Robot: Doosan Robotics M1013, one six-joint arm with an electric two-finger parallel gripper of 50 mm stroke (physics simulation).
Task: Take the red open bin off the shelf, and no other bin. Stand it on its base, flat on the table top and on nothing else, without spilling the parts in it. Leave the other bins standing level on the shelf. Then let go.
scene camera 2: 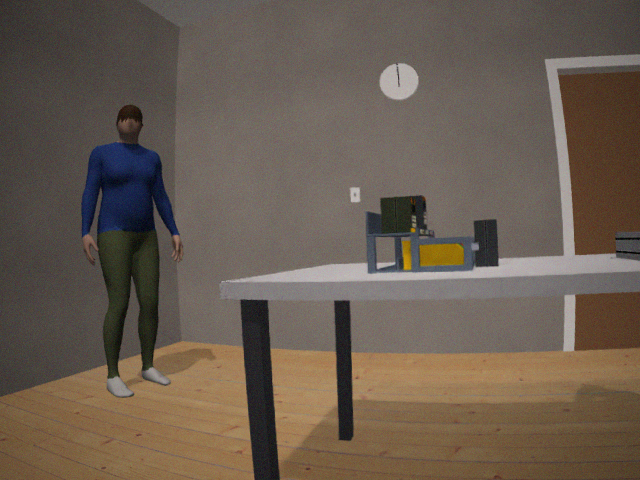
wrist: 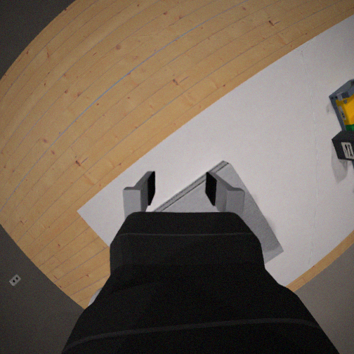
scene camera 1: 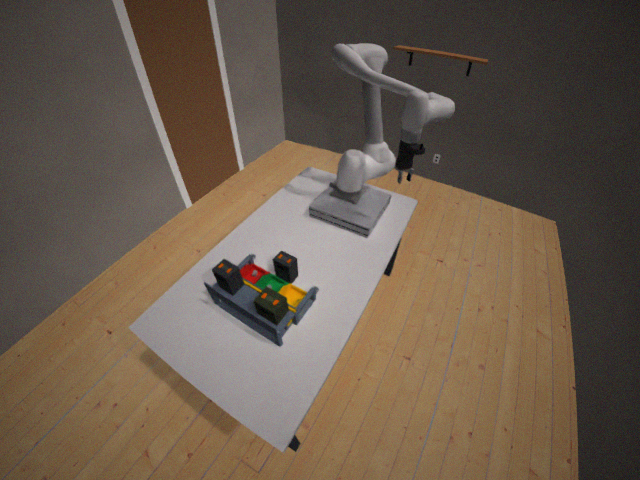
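Pixels of known places: gripper, between the fingertips: (scene camera 1: 403,181); arm's base, origin of its link: (scene camera 1: 348,192).
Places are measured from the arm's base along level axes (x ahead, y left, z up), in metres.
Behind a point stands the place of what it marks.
The red open bin (scene camera 1: 249,269) @(x 0.759, y -0.164, z -0.036 m) sits at the left end of the blue-grey shelf (scene camera 1: 242,313) @(x 0.989, y 0.007, z 0.042 m) (scene camera 2: 371,254) @(x 0.981, y 0.178, z -0.022 m) (wrist: 334,101), with a small pale part in it. The green bin (scene camera 1: 267,282) @(x 0.768, y -0.051, z -0.053 m) (wrist: 350,128) is beside it in the middle. The yellow bin (scene camera 1: 294,295) @(x 0.759, y 0.094, z -0.063 m) (scene camera 2: 440,254) @(x 0.804, y 0.155, z -0.030 m) (wrist: 348,111) is at the other end. The red bin does not show in scene camera 2 or the wrist view. My gripper (scene camera 1: 404,179) @(x 0.139, y 0.340, z 0.276 m) (wrist: 180,182) is open and empty, pointing down, high up near the robot's base and far from the shelf.
A dark box (scene camera 1: 227,277) @(x 0.932, y -0.088, z 0.148 m) and an olive box (scene camera 1: 270,305) @(x 0.937, y 0.121, z 0.125 m) (scene camera 2: 395,214) @(x 0.918, y 0.152, z 0.079 m) stand on the shelf's upper board. Another dark box (scene camera 1: 285,266) @(x 0.712, y 0.026, z 0.053 m) (scene camera 2: 485,242) @(x 0.682, y 0.046, z -0.005 m) (wrist: 345,147) stands on the table (scene camera 1: 232,372) @(x 1.177, y 0.077, z -0.072 m) (scene camera 2: 330,290) @(x 1.025, y 0.395, z -0.092 m) (wrist: 280,100), close to the bins. A grey base block (scene camera 1: 336,214) @(x 0.231, y 0.034, z 0.006 m) (wrist: 245,200) carries the arm.
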